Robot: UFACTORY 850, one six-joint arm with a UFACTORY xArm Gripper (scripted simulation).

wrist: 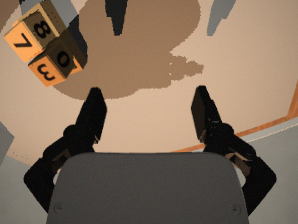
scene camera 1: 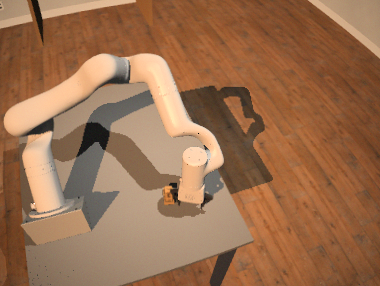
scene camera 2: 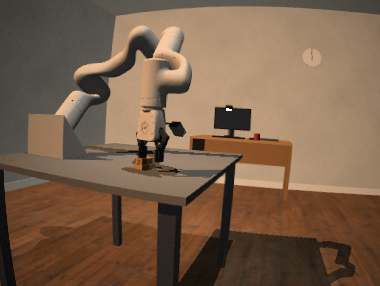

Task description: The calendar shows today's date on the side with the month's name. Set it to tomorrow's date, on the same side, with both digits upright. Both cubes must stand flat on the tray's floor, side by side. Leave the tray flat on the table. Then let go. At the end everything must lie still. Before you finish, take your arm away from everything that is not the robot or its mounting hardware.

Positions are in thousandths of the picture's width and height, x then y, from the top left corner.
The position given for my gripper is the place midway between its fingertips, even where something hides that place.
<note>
I see my gripper (scene camera 2: 396, 561).
My gripper also shows in the wrist view (wrist: 498, 435).
</note>
